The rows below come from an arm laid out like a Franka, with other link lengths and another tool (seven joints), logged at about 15 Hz.
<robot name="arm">
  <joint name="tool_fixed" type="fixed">
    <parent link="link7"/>
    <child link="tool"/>
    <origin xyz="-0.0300 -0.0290 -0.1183" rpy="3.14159 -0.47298 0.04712"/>
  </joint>
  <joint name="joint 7" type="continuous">
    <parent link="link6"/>
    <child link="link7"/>
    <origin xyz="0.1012 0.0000 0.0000" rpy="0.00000 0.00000 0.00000"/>
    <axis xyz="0 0 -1"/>
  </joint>
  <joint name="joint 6" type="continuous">
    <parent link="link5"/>
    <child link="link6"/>
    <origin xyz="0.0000 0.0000 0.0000" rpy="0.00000 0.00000 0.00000"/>
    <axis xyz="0 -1 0"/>
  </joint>
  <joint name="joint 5" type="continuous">
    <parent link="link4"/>
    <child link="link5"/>
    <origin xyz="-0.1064 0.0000 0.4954" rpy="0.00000 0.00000 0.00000"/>
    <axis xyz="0 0 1"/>
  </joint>
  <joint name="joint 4" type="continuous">
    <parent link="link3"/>
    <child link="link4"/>
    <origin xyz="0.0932 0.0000 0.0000" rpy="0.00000 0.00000 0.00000"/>
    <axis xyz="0 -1 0"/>
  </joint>
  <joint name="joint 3" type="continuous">
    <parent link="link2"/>
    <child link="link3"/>
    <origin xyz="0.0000 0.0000 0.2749" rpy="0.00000 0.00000 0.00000"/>
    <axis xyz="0 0 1"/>
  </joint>
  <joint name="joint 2" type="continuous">
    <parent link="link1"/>
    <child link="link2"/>
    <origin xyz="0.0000 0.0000 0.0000" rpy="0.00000 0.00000 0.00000"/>
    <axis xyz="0 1 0"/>
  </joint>
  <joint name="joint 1" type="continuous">
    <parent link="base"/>
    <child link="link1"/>
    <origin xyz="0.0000 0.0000 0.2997" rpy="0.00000 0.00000 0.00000"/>
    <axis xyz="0 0 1"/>
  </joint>
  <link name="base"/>
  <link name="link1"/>
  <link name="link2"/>
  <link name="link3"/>
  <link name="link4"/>
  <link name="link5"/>
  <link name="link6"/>
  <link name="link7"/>
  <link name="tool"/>
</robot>
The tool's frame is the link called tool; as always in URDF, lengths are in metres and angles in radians. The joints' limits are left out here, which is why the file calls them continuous.
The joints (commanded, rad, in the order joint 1, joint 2, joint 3, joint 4, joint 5, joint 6, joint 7), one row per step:
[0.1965, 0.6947, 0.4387, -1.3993, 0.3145, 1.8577, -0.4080]
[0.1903, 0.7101, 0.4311, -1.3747, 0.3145, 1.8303, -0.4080]
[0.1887, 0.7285, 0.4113, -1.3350, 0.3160, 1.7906, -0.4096]
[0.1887, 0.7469, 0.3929, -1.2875, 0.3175, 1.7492, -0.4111]
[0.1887, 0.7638, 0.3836, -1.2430, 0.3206, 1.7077, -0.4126]
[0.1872, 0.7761, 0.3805, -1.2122, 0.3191, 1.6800, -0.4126]
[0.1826, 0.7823, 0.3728, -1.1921, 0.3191, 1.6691, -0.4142]
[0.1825, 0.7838, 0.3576, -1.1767, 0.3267, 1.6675, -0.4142]
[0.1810, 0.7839, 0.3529, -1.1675, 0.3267, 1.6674, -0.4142]
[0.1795, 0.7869, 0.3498, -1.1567, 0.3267, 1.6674, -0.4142]
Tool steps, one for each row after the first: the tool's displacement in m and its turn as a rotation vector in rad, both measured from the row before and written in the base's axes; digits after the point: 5 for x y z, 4 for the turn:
[0.00734, -0.00927, -0.00097, -0.0041, 0.0156, -0.0043]
[0.01160, -0.01360, 0.00201, -0.0074, 0.0143, -0.0057]
[0.01192, -0.01205, 0.00637, -0.0038, 0.0089, -0.0039]
[0.00778, -0.00690, 0.00757, 0.0019, 0.0117, 0.0034]
[0.00497, -0.00447, 0.00531, 0.0003, 0.0067, 0.0034]
[0.00720, -0.00849, 0.00418, -0.0001, -0.0041, -0.0082]
[0.00737, -0.00839, 0.00474, 0.0013, -0.0089, -0.0165]
[0.00407, -0.00404, 0.00410, 0.0005, -0.0085, -0.0070]
[0.00379, -0.00325, 0.00298, 0.0017, -0.0069, -0.0063]

